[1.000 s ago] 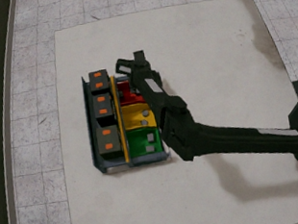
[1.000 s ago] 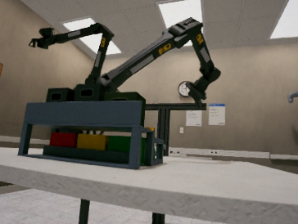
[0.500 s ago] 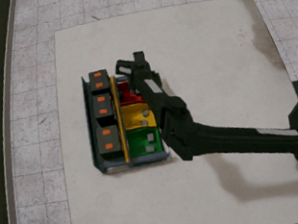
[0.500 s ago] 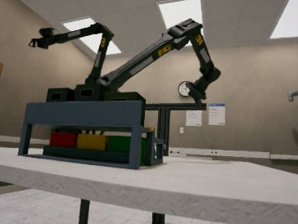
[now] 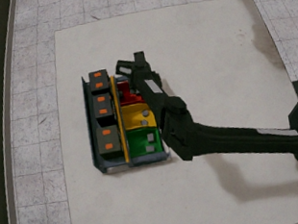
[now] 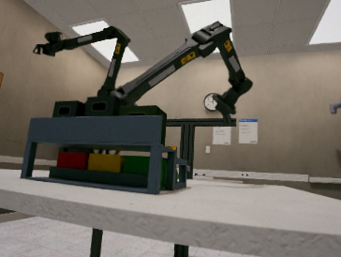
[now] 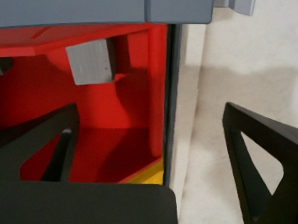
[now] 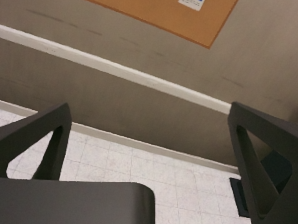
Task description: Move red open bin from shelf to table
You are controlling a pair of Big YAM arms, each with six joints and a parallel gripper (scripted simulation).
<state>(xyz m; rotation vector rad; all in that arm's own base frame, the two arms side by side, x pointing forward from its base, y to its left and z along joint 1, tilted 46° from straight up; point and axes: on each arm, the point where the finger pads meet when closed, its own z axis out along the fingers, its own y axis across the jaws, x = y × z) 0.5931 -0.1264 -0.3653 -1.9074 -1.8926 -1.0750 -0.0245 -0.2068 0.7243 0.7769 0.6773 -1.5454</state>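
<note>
The red bin is 80 mm ahead of my left hand and 20 mm below it. From my left hand the other things lie so: green bin (230 mm to the left, 70 mm ahead, 20 mm below); then yellow bin (110 mm to the left, 70 mm ahead, 20 mm below).
</note>
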